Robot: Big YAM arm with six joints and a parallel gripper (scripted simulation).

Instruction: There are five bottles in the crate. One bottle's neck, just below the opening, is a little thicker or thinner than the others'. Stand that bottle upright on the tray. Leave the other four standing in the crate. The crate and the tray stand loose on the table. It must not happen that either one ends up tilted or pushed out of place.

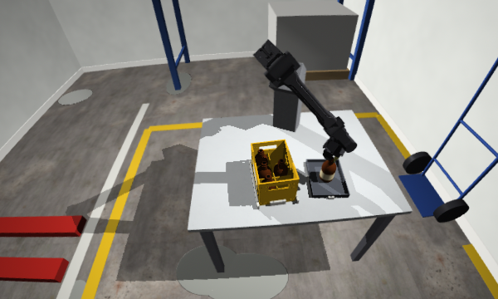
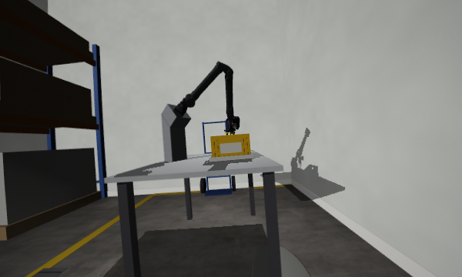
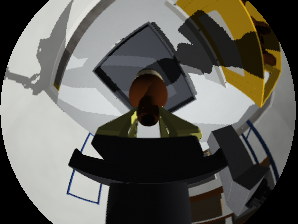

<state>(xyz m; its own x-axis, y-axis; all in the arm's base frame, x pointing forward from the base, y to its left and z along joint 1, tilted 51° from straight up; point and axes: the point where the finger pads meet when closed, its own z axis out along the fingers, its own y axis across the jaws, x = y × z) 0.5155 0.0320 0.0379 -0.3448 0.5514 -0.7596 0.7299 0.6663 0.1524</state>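
The brown bottle lies 60 mm below my hand. Also, from my hand: dark tray 140 mm below; crate 270 mm to the right, 120 mm behind, 70 mm below.
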